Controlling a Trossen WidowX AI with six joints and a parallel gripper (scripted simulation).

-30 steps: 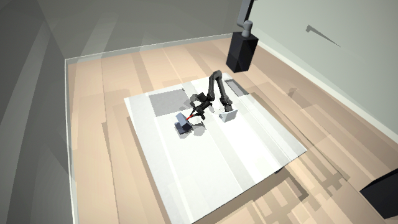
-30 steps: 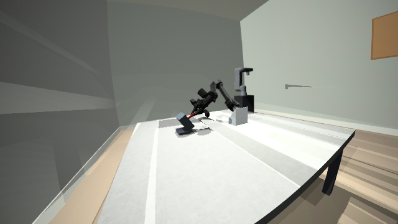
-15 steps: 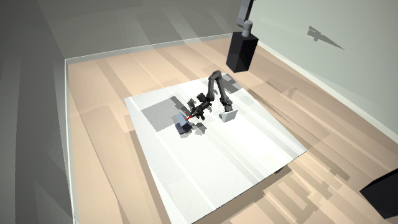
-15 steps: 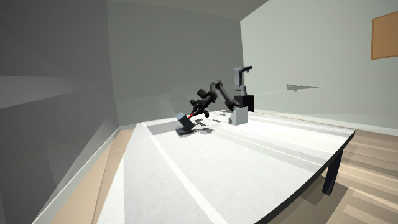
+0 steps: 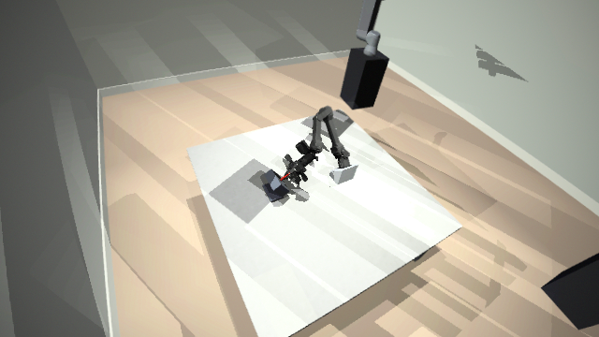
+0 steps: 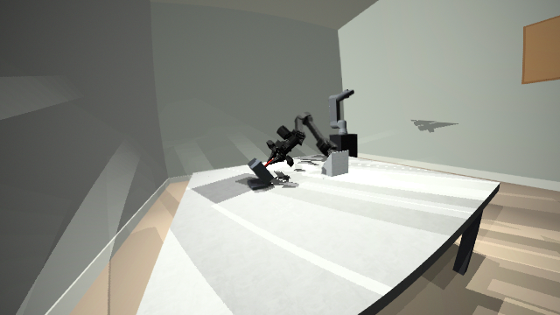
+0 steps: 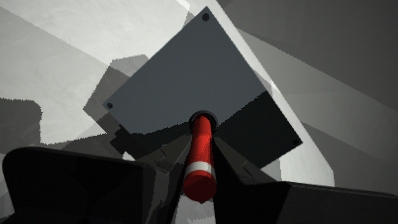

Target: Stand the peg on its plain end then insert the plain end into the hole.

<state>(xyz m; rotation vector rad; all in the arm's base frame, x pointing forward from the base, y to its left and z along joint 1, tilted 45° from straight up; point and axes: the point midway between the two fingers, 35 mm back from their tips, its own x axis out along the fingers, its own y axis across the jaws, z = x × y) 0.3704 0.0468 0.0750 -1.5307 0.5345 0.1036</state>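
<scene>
Right now my gripper tip is 5 cm short of the dark sloped panel and 3 cm above it. The rest, counted from my gripper tip: red peg 1 cm behind, 1 cm above.
</scene>
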